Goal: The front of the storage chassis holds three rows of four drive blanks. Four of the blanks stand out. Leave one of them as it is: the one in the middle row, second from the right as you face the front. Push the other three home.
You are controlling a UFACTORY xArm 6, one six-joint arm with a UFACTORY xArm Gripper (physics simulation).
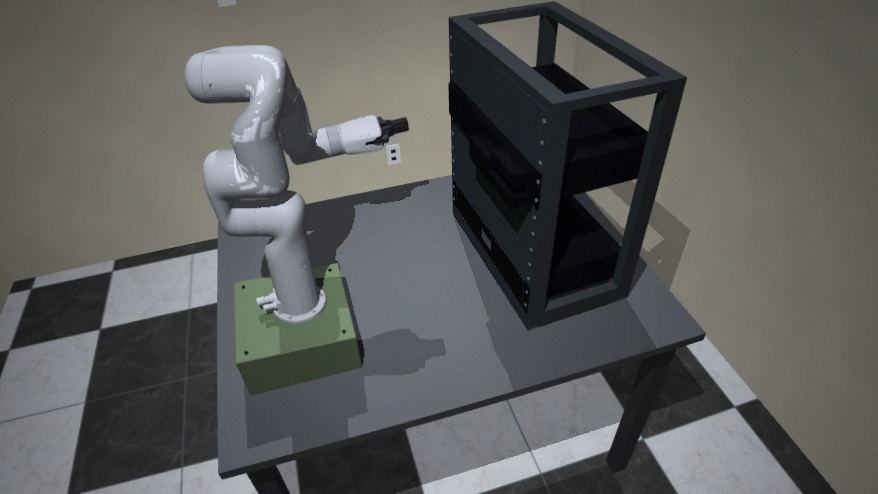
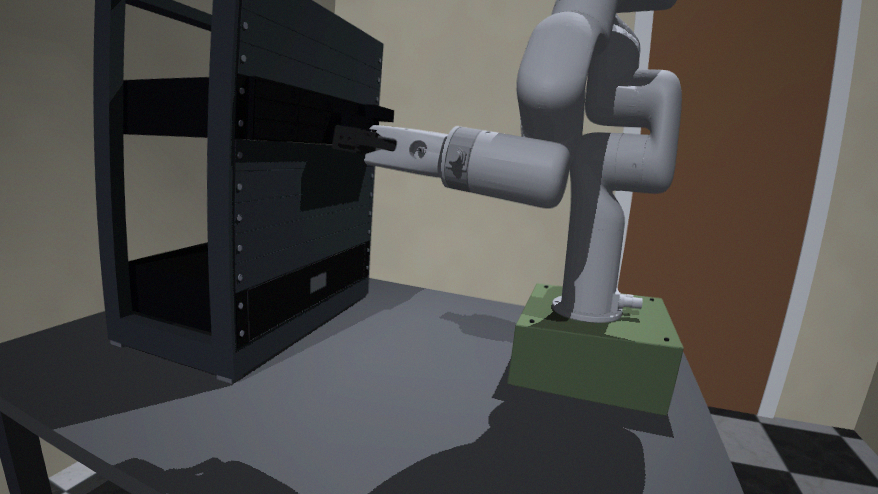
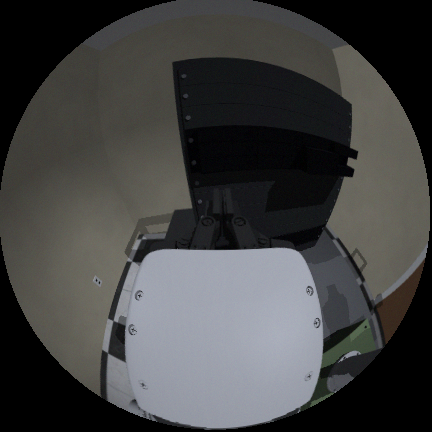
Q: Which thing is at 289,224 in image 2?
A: A rack.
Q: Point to a rack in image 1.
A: At 524,140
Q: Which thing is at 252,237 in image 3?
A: The gripper.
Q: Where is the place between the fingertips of the gripper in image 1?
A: At 407,123
